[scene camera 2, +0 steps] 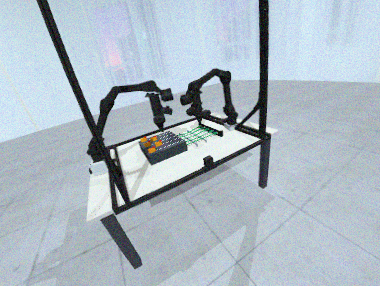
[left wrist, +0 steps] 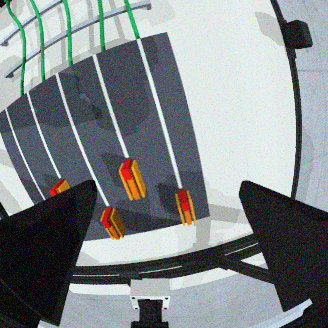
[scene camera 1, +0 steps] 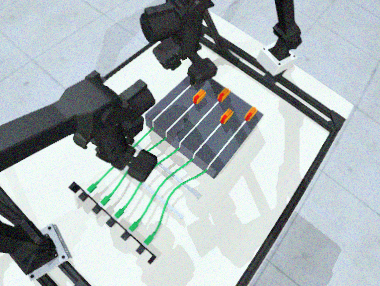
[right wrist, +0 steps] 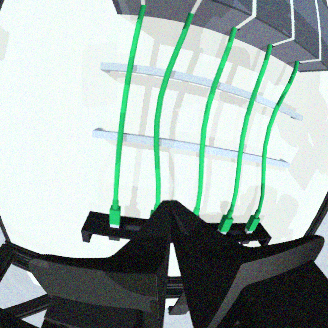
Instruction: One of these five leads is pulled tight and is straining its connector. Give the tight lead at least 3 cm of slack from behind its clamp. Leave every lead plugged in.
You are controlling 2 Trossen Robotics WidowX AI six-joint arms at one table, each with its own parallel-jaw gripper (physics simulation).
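Frame: origin at the left arm's base, x ahead, y left, z up, level; centimetres.
Where they show: left gripper, fingertip midpoint: [scene camera 2: 162, 129] [left wrist: 170, 188] [scene camera 1: 183, 73]; right gripper, fingertip midpoint: [scene camera 2: 200, 123] [scene camera 1: 120, 164] [right wrist: 168, 206]; left arm's base, link origin: [scene camera 2: 99, 159] [left wrist: 150, 303] [scene camera 1: 279, 52]; right arm's base, link origin: [scene camera 2: 232, 123] [scene camera 1: 41, 251].
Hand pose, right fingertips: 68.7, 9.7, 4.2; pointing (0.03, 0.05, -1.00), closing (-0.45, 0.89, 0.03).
Note:
Each offset is from my right fingertips to the top centre of the thing, as dx, dy, dz. "pt": to the spot under its first point. Level surfaces: height alone.
Five green leads run from a black connector strip [right wrist: 137, 230] [scene camera 1: 110, 220] to a dark block [scene camera 1: 219, 152] [left wrist: 175, 105], continuing as white lines to orange-and-red clamps. The lead @[pt -2.4, -5.5, -9.1] [right wrist: 121, 115] [left wrist: 131, 18] at the left edge of the right wrist view looks straightest; the others bend. Its plug @[+9.5, -1.9, -8.8] [right wrist: 114, 216] sits at the strip. Its clamp @[-33.6, -14.8, -2.2] [left wrist: 185, 205] shows right of centre in the left wrist view and is hidden in scene camera 1. My left gripper [left wrist: 170, 188] [scene camera 2: 161, 129] is open and empty, above the block's clamp end. My right gripper [right wrist: 168, 206] is shut and empty, over the leads near the strip.
The other clamps [scene camera 1: 199, 96] [scene camera 1: 223, 95] [scene camera 1: 226, 116] [scene camera 1: 250, 114] stand staggered on the block. Two pale rails [right wrist: 200, 82] [right wrist: 190, 145] cross beneath the leads. A black frame [scene camera 1: 295, 195] borders the white table @[dz -11.8] [scene camera 1: 300, 165]. My right arm covers part of the leads in scene camera 1.

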